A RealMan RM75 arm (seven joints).
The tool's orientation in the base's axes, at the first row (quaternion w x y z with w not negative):
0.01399 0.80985 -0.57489 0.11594
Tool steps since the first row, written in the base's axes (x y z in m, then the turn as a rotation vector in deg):
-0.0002 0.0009 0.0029 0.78 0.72 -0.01
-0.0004 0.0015 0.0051 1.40 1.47 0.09
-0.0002 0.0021 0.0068 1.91 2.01 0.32
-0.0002 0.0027 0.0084 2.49 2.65 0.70
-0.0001 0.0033 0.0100 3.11 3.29 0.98
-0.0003 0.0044 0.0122 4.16 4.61 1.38
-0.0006 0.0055 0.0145 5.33 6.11 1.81
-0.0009 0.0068 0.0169 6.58 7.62 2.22
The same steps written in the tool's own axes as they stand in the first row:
-0.0003 -0.0004 -0.0030 -0.43 -0.97 0.03
-0.0005 -0.0007 -0.0053 -0.91 -1.82 -0.08
-0.0006 -0.0013 -0.0070 -1.20 -2.50 -0.30
-0.0009 -0.0017 -0.0086 -1.54 -3.30 -0.67
-0.0011 -0.0021 -0.0103 -1.88 -4.13 -0.93
-0.0017 -0.0026 -0.0126 -2.70 -5.60 -1.35
-0.0023 -0.0029 -0.0151 -3.64 -7.25 -1.80
-0.0031 -0.0033 -0.0177 -4.56 -8.97 -2.22

